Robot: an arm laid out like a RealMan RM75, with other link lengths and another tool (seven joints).
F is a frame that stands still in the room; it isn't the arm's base.
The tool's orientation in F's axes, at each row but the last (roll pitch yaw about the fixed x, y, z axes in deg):
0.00 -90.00 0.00
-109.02 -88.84 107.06
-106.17 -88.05 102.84
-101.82 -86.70 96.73
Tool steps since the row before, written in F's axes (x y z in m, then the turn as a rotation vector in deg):
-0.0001 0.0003 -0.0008 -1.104 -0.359 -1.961
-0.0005 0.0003 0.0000 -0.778 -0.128 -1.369
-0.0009 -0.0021 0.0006 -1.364 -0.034 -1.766
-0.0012 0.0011 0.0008 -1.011 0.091 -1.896
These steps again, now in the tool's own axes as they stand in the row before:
-0.0008 0.0003 0.0001 -1.961 -0.359 1.104
0.0000 0.0003 0.0005 -1.367 -0.128 0.782
0.0005 -0.0022 0.0008 -1.756 -0.056 1.376
0.0009 0.0009 0.0013 -1.881 0.107 1.037

